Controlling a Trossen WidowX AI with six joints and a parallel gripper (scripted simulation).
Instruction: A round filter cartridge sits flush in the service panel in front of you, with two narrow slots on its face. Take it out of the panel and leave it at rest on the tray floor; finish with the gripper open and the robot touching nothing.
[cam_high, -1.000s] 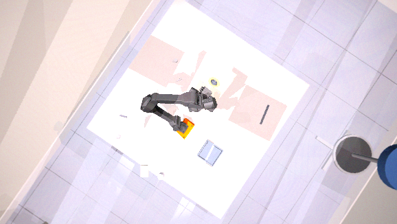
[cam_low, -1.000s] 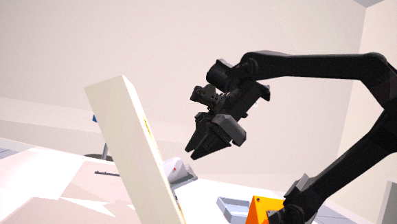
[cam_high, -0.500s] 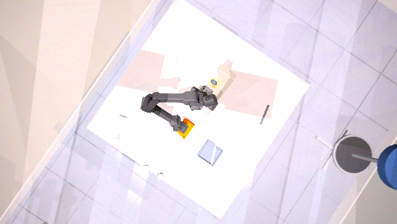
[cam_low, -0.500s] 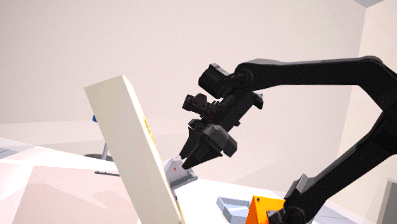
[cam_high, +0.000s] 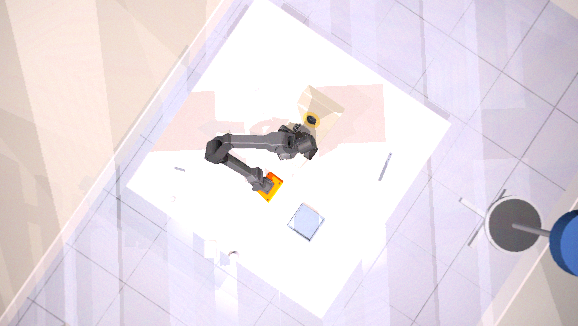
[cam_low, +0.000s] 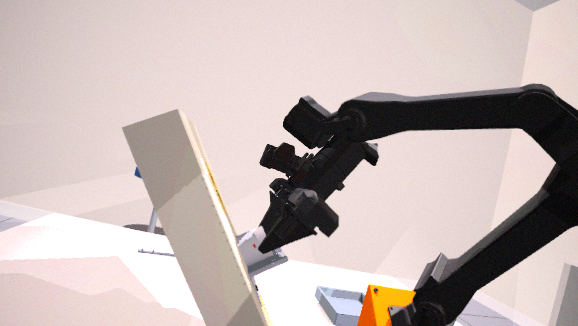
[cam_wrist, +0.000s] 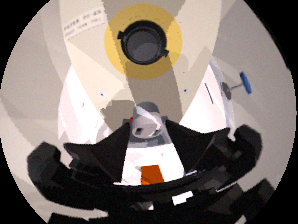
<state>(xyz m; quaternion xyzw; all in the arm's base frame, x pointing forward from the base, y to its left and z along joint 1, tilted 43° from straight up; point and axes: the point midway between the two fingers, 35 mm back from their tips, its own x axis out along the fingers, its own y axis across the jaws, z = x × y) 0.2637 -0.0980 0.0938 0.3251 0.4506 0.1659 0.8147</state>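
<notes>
My gripper tip is now 35 cm past the grey tray, 27 cm to the left of it and 21 cm above it. Also, from my gripper tip: round filter cartridge right at my gripper tip.
</notes>
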